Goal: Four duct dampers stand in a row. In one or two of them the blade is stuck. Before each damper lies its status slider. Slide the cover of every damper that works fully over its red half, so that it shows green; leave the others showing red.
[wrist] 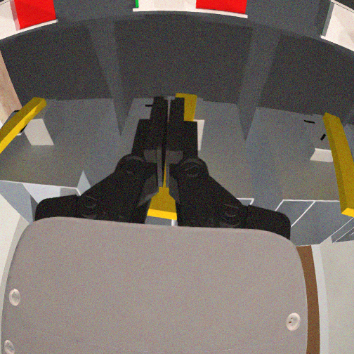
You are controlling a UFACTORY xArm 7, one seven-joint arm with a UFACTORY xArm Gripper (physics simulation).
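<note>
My gripper (169, 116) is shut and empty, its fingertips over the middle damper in view. That damper's yellow lever (187, 106) shows in part behind the fingers; whether they touch it I cannot tell. A left damper's yellow lever (22, 122) slants at the left edge, and a right damper's yellow lever (339, 162) stands at the right edge. At the top, the middle slider shows a white cover (167, 4), a red half (221, 5) and a thin green edge. The left slider shows a red half (35, 13). Part of the right slider (342, 22) shows white. The fourth damper does not show.
A dark sloped panel (180, 55) with raised ribs lies between the sliders and the dampers. Grey damper housings (65, 165) stand on both sides of the fingers. A white block (39, 131) sits beside the left lever, another white block (321, 154) beside the right lever.
</note>
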